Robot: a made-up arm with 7 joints. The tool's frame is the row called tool.
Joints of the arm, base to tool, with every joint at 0 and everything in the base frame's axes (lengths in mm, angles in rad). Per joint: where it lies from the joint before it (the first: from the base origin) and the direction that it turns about. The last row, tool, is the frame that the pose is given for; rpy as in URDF.
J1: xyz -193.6 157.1 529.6 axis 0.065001 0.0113 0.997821
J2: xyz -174 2.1 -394.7 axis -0.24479 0.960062 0.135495
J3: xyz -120.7 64.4 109.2 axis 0 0 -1
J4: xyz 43.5 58.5 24 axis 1 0 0
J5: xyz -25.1 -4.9 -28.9 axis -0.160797 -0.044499 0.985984
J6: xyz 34.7 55.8 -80.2 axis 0 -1 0
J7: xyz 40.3 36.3 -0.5 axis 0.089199 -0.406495 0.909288
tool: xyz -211.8 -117 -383.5 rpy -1.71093 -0.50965 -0.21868
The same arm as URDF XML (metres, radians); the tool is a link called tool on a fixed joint. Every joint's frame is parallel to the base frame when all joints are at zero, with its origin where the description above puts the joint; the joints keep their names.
<robot name="arm">
<joint name="J1" type="continuous"><parent link="base"/><child link="link1"/><origin xyz="-0.1936 0.1571 0.5296" rpy="0 0 0"/><axis xyz="0.065001 0.0113 0.997821"/></joint>
<joint name="J2" type="continuous"><parent link="link1"/><child link="link2"/><origin xyz="-0.174 0.0021 -0.3947" rpy="0 0 0"/><axis xyz="-0.24479 0.960062 0.135495"/></joint>
<joint name="J3" type="continuous"><parent link="link2"/><child link="link3"/><origin xyz="-0.1207 0.0644 0.1092" rpy="0 0 0"/><axis xyz="0 0 -1"/></joint>
<joint name="J4" type="continuous"><parent link="link3"/><child link="link4"/><origin xyz="0.0435 0.0585 0.024" rpy="0 0 0"/><axis xyz="1 0 0"/></joint>
<joint name="J5" type="continuous"><parent link="link4"/><child link="link5"/><origin xyz="-0.0251 -0.0049 -0.0289" rpy="0 0 0"/><axis xyz="-0.160797 -0.044499 0.985984"/></joint>
<joint name="J6" type="continuous"><parent link="link5"/><child link="link6"/><origin xyz="0.0347 0.0558 -0.0802" rpy="0 0 0"/><axis xyz="0 -1 0"/></joint>
<joint name="J7" type="continuous"><parent link="link6"/><child link="link7"/><origin xyz="0.0403 0.0363 -0.0005" rpy="0 0 0"/><axis xyz="0.089199 -0.406495 0.909288"/></joint>
<joint name="tool_joint" type="fixed"><parent link="link7"/><child link="tool"/><origin xyz="-0.2118 -0.117 -0.3835" rpy="-1.7109 -0.5097 -0.2187"/></joint>
<link name="base"/>
<link name="link1"/>
<link name="link2"/>
<link name="link3"/>
<link name="link4"/>
<link name="link5"/>
<link name="link6"/>
<link name="link7"/>
<link name="tool"/>
</robot>

